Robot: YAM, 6 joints.
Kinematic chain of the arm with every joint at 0, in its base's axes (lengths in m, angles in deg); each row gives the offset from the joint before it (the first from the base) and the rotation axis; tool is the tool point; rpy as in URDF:
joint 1: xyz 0 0 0.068 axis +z
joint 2: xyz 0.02 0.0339 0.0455 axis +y
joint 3: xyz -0.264 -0.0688 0 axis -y
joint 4: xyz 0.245 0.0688 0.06 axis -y
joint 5: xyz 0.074 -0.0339 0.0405 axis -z
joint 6: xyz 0.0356 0 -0.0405 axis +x
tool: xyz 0 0 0 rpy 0 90 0
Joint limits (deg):
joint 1: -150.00..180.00
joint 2: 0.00..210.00
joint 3: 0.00..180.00
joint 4: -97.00..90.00
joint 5: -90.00..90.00
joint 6: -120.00..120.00
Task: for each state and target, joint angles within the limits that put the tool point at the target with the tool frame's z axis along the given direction. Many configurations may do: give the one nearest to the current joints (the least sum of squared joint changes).
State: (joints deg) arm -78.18 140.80 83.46 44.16 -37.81 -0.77
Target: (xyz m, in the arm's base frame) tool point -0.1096 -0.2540 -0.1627 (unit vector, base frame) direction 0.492 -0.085 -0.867
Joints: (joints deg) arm -116.86 162.61 63.79 -0.77 -28.50 -0.77
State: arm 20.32 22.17 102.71 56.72 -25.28 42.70
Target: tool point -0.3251 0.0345 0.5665 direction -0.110 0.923 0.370
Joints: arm -0.30 30.57 128.20 9.61 -67.22 42.70
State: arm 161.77 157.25 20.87 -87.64 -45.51 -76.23
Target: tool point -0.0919 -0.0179 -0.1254 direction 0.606 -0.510 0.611
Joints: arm 179.87 198.48 70.18 -96.88 -30.56 -76.23
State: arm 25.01 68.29 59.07 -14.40 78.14 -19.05
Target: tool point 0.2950 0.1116 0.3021 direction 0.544 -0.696 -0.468
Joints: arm 26.33 91.97 80.61 -57.71 59.92 -19.05
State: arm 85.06 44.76 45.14 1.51 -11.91 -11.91
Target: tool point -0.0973 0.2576 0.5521 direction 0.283 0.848 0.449
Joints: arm 115.27 78.98 93.95 19.83 38.15 -11.91
